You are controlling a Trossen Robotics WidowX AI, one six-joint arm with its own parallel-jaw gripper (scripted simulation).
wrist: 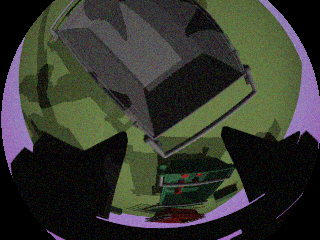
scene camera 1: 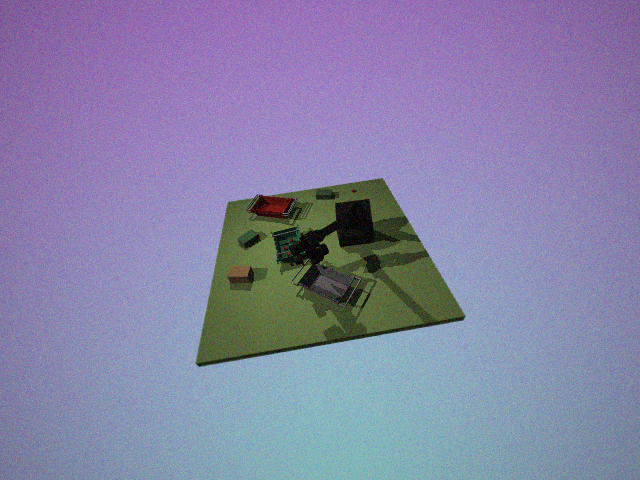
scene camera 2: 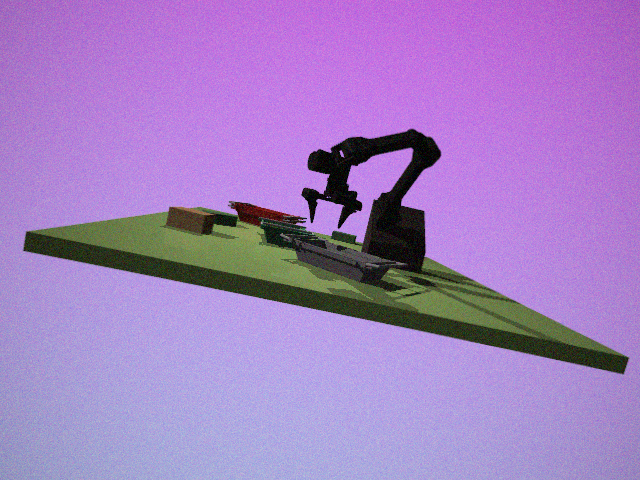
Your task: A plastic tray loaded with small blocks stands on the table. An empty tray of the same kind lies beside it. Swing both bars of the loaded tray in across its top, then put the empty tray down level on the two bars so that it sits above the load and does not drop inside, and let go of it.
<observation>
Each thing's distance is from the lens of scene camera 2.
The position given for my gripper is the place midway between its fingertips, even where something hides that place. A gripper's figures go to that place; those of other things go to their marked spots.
my gripper (scene camera 2: 325,225): 1.19 m
tan block (scene camera 2: 184,218): 1.27 m
</observation>
